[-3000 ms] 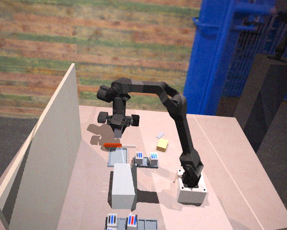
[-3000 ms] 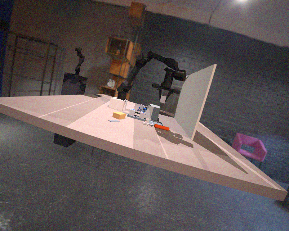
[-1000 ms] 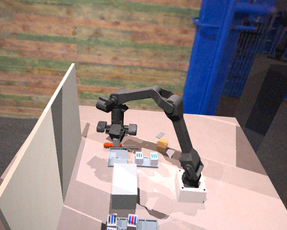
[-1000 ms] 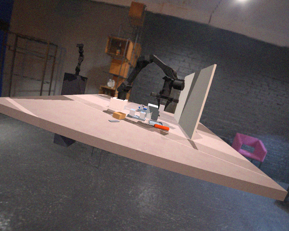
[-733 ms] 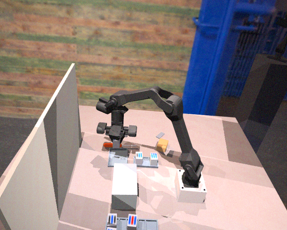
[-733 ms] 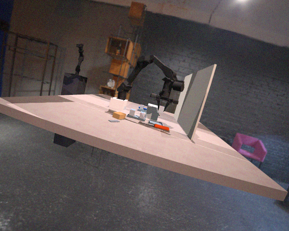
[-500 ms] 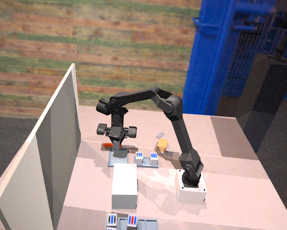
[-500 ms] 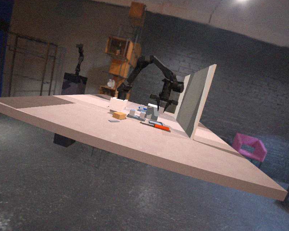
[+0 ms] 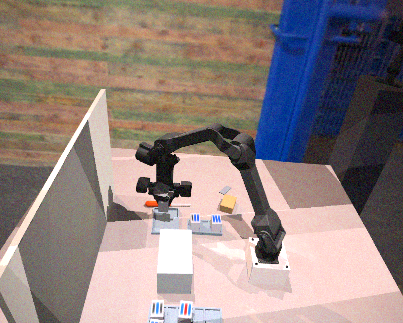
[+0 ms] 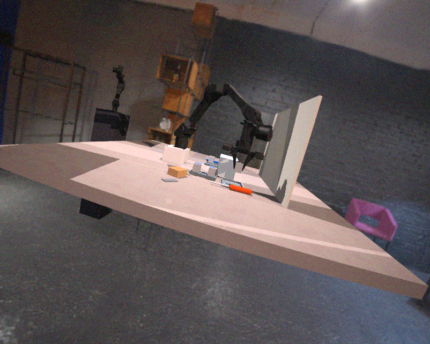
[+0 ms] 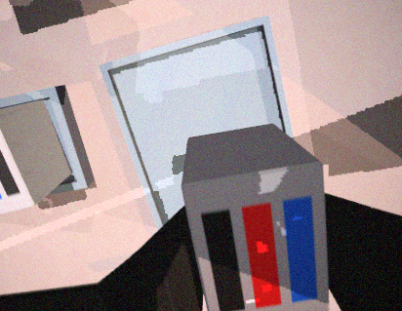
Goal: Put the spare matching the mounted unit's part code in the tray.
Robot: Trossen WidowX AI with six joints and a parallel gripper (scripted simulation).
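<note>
My gripper tip is 10 mm past the tray and 70 mm above it. From my gripper tip the other things lie so: tan block (250 mm behind, 90 mm to the right, 60 mm below); mounted unit (50 mm behind, 220 mm to the left, 30 mm below); grey wall panel (210 mm ahead, 220 mm to the left, 150 mm above).
</note>
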